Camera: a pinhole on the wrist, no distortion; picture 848 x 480 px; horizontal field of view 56.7 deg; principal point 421.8 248.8 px. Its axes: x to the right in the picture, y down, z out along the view. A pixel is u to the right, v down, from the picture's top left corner.
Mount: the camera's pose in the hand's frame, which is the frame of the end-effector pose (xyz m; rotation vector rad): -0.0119 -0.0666 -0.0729 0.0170 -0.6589 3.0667
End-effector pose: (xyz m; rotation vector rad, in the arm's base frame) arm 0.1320 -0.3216 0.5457 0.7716 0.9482 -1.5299
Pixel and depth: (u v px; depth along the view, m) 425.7 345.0 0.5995
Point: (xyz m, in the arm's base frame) -0.2302 -0.6893 0.8189
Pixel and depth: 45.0 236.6 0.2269
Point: -0.0357 -0.4775 0.5459
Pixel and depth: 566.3 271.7 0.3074
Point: -0.0504 -0.4614 0.7289
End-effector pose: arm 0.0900 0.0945 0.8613 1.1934 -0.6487 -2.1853
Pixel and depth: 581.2 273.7 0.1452
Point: 0.0264 0.2244 0.8291
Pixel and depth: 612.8 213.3 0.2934
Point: -0.0895 0.3045 0.8938
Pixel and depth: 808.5 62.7 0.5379
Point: -0.2380 0.4689 1.1410
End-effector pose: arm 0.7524 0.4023 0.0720 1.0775 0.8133 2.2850
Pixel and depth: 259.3 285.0 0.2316
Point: 0.8665 0.5887 0.0421
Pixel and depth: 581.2 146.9 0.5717
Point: 1.2467 0.6369 0.0949
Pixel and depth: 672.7 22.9 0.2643
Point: 0.9843 0.4789 0.0541
